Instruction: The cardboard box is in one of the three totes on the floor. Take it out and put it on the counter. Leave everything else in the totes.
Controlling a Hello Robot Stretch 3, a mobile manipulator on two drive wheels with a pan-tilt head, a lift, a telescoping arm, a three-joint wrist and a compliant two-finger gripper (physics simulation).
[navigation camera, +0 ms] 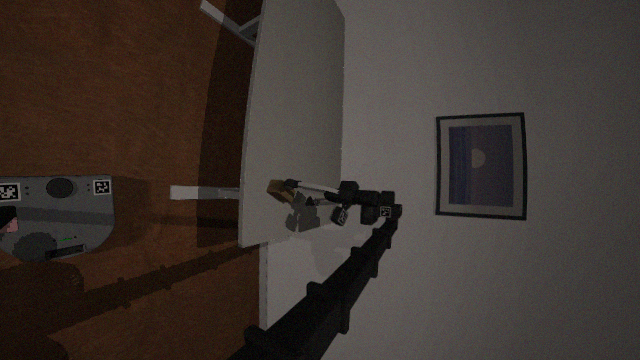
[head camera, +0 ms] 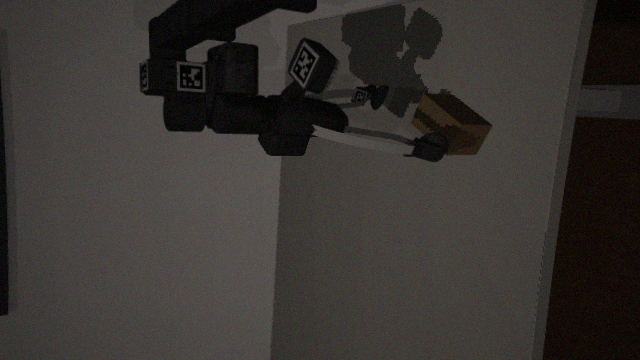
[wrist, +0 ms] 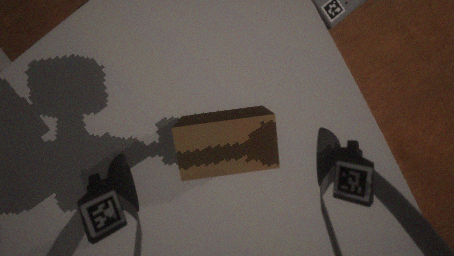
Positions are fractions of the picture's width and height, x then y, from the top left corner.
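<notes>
The head camera gives me my gripper (head camera: 0.65, 0.33), and a tan cardboard box (head camera: 0.73, 0.36) is visible there as well. In the navigation camera I find a framed picture (navigation camera: 0.75, 0.44), and my gripper (navigation camera: 0.46, 0.54) appears in that view too. The wrist view shows me the box (wrist: 0.54, 0.55) together with my gripper (wrist: 0.50, 0.63).
</notes>
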